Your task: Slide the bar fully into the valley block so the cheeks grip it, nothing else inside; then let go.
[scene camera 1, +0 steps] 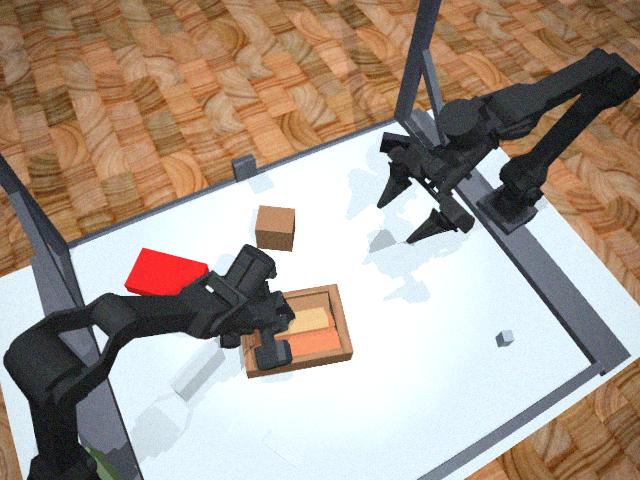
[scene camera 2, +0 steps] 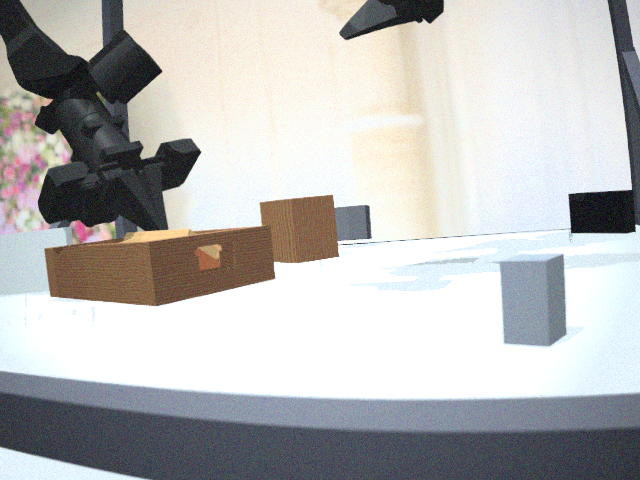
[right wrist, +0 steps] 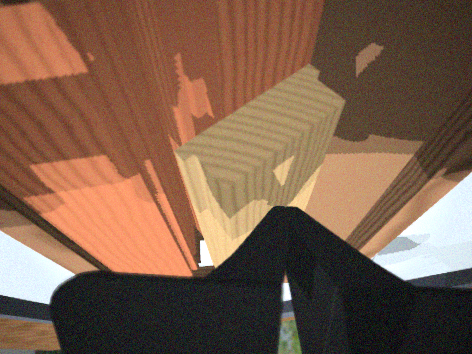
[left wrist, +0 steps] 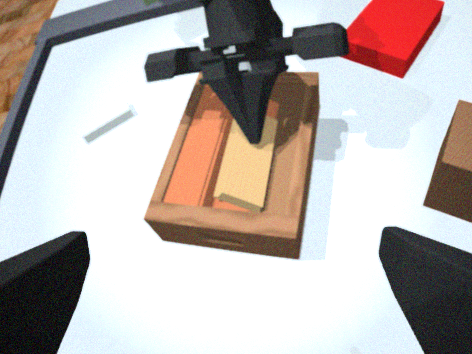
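Where they show: left gripper, fingertip midpoint: [scene camera 1: 392, 224] [scene camera 2: 322, 15] [left wrist: 236, 245]; right gripper, fingertip midpoint: [scene camera 1: 293, 316] [scene camera 2: 165, 237] [right wrist: 283, 218] [left wrist: 255, 143]; left arm's base, origin of the base link: [scene camera 1: 508, 205].
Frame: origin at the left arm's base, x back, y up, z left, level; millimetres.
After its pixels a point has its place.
A pale yellow bar [scene camera 1: 310, 320] @[x -525, y 18, z -27 mm] [scene camera 2: 160, 235] @[x -535, y 16, z -24 mm] [left wrist: 247, 165] @[x -524, y 10, z -39 mm] [right wrist: 270, 125] @[x -586, y 4, z -63 mm] lies in a low-walled brown wooden box [scene camera 1: 343, 325] @[x -480, y 14, z 15 mm] [scene camera 2: 103, 273] @[x -565, y -11, z 35 mm] [left wrist: 225, 217] @[x -474, y 14, z -9 mm]. Orange pieces [scene camera 1: 315, 343] @[x -542, y 10, z 13 mm] [left wrist: 195, 160] @[x -547, y 10, z 9 mm] [right wrist: 110, 200] @[x -586, y 10, z -12 mm], apparently the valley block, lie beside and partly under it. In the right wrist view the bar looks skewed and tilted; how deep it sits is unclear. My right gripper [scene camera 2: 159, 228] @[x -546, y 12, z -52 mm] [left wrist: 255, 143] @[x -546, y 12, z -52 mm] [right wrist: 283, 218] @[x -546, y 12, z -52 mm] is shut and empty, its tips over the bar's far end in the left wrist view; contact is unclear. My left gripper [scene camera 1: 393, 224] @[x -362, y 196, z -32 mm] [left wrist: 236, 245] @[x -362, y 196, z -32 mm] is open and empty, above the table away from the box.
A red block [scene camera 1: 168, 273] @[x -695, y -7, z -276 mm] [left wrist: 395, 35] @[x -668, y -6, z -261 mm] lies beside the right arm. A brown block [scene camera 1: 275, 227] @[x -474, y 39, z -221 mm] [scene camera 2: 299, 229] @[x -450, y 2, z -197 mm] [left wrist: 460, 160] @[x -451, y 39, z -207 mm] stands behind the box. A small grey block [scene camera 1: 505, 337] @[x -235, y 0, z 212 mm] [scene camera 2: 532, 302] @[x -230, y -18, z 224 mm] stands at the right. Another grey block [scene camera 1: 244, 167] @[x -436, y 10, z -409 mm] [scene camera 2: 353, 222] @[x -427, y -4, z -406 mm] is at the back edge.
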